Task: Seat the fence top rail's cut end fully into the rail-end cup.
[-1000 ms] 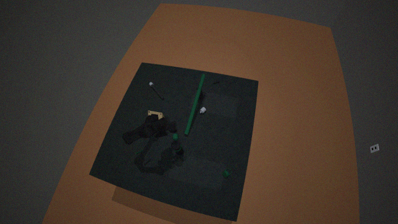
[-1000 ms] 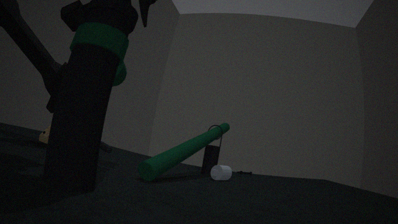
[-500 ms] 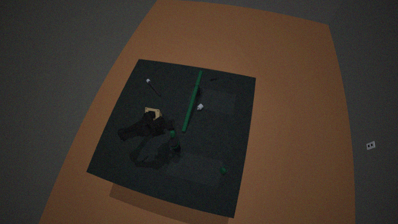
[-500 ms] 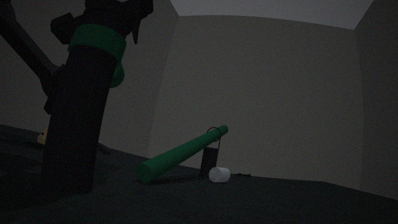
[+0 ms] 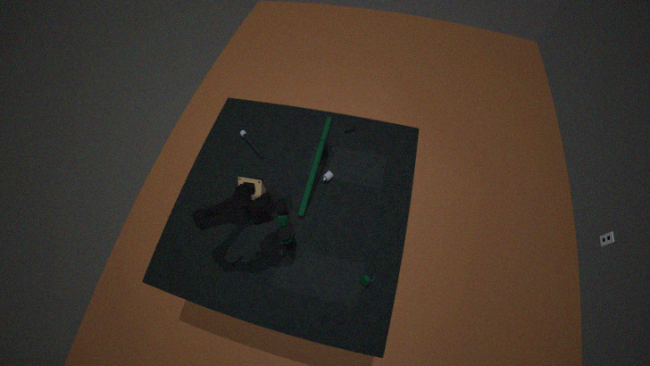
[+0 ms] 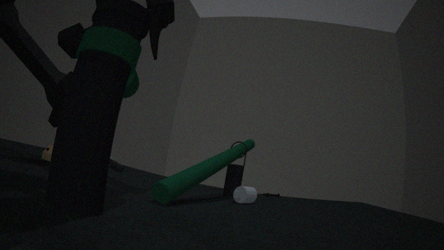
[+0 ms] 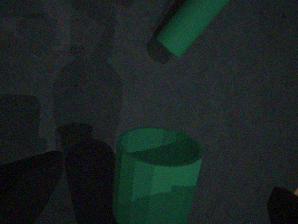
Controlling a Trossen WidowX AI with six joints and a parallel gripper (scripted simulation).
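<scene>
Right now my gripper tip is 1 cm short of the green rail-end cup, 2 cm to the left of it and 2 cm above it. From my gripper tip the other things lie so: short dark post 11 cm ahead, 46 cm to the left, 7 cm below.
</scene>
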